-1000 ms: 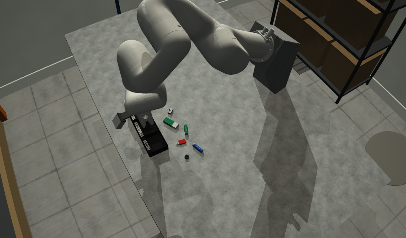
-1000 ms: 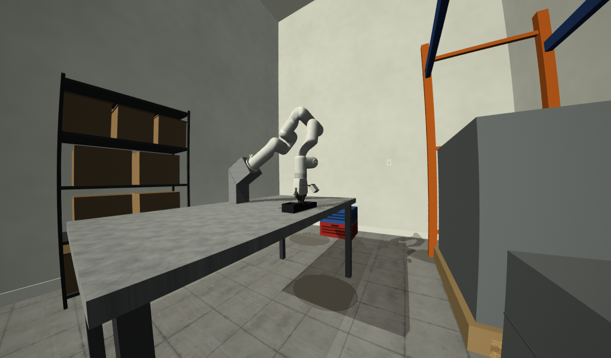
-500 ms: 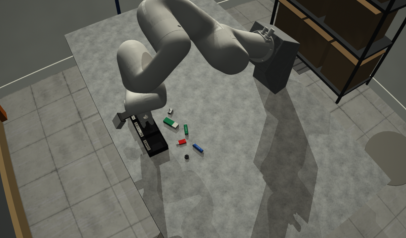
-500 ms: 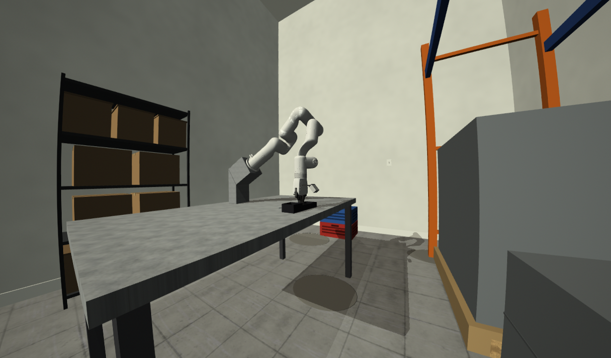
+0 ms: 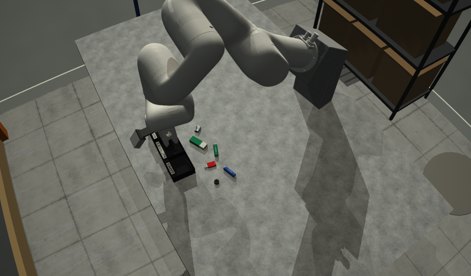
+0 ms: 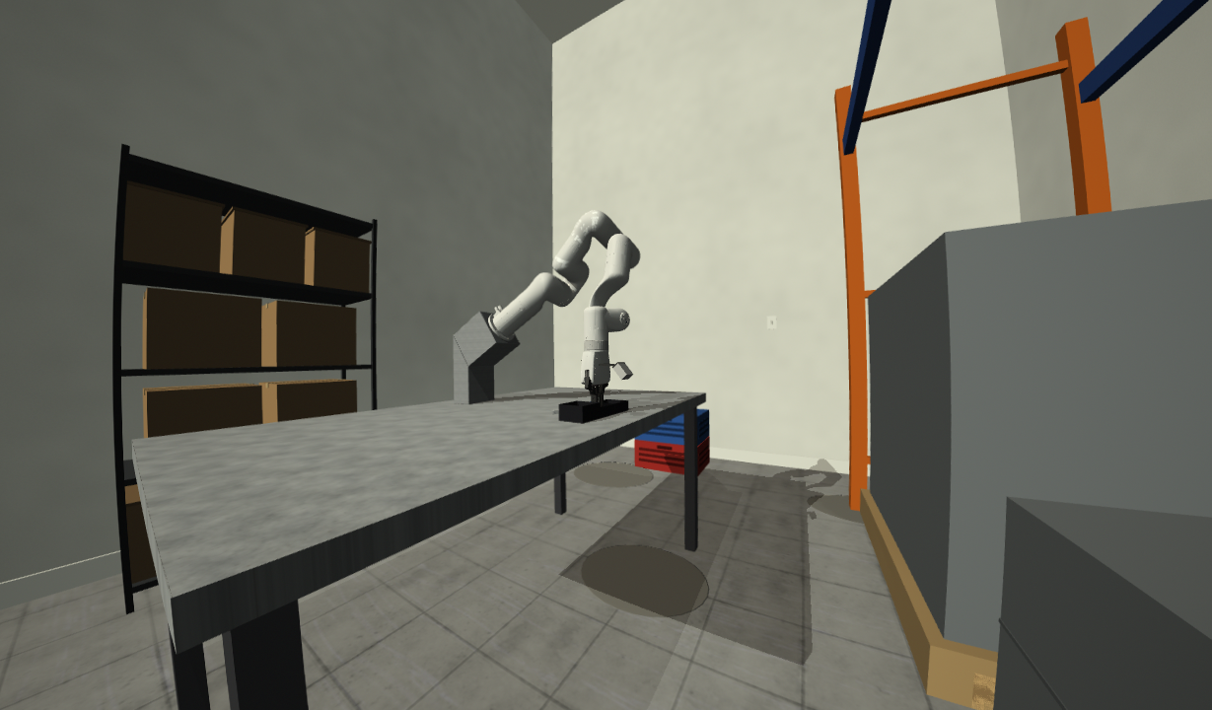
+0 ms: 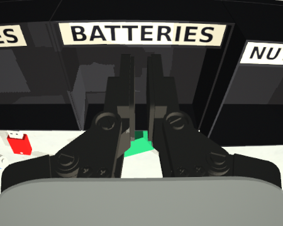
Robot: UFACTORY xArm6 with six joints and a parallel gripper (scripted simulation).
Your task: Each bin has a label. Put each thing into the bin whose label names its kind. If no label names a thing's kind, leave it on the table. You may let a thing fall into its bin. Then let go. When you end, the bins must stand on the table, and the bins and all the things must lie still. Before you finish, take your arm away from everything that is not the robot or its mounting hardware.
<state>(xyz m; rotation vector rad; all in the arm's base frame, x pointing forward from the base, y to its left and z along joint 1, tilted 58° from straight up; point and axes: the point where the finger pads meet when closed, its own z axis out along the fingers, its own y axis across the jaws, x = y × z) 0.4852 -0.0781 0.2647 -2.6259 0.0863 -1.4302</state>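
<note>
The black three-compartment bin lies 20 mm below my hand. The rest, counted from my hand: grey metal piece: 130 mm behind, 40 mm to the right, 40 mm below; white cartridge: 110 mm behind, 40 mm below, 20 mm to the left; red USB stick: 120 mm to the left, 110 mm behind, 40 mm below.
</note>
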